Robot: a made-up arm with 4 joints. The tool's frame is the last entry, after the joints.
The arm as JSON. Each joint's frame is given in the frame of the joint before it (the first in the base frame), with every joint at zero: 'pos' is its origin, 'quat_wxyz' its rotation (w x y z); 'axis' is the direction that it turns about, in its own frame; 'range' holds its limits. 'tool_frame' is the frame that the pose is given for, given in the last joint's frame.
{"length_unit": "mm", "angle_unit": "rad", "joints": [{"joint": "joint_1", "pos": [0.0, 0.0, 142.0], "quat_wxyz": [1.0, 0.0, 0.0, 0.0], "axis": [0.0, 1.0, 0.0], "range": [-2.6, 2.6]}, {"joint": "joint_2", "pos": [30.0, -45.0, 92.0], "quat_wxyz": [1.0, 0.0, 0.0, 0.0], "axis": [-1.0, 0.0, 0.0], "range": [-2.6, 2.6]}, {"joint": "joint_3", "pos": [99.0, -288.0, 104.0], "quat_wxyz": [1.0, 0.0, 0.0, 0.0], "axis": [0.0, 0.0, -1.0], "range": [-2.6, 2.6]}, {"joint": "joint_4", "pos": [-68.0, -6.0, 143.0], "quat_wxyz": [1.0, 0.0, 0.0, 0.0], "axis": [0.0, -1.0, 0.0], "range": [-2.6, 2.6]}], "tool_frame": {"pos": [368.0, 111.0, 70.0], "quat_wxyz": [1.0, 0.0, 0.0, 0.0]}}
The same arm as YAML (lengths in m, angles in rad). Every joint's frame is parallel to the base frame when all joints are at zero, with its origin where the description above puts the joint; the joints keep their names.
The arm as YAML. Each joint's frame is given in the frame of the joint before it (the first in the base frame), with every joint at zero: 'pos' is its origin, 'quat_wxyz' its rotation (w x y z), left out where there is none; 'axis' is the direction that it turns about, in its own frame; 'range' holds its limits. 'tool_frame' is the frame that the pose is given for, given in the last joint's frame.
length_unit: m
angle_unit: rad
joints:
  - joint: joint_1
    pos: [0.0, 0.0, 0.142]
    axis: "+y"
    range: [-2.6, 2.6]
  - joint: joint_2
    pos: [0.03, -0.045, 0.092]
    axis: "-x"
    range: [-2.6, 2.6]
  - joint: joint_3
    pos: [0.099, -0.288, 0.104]
    axis: "-z"
    range: [-2.6, 2.6]
  - joint: joint_4
    pos: [-0.068, -0.006, 0.143]
    axis: "-y"
    range: [-2.6, 2.6]
tool_frame:
  pos: [0.368, 0.111, 0.07]

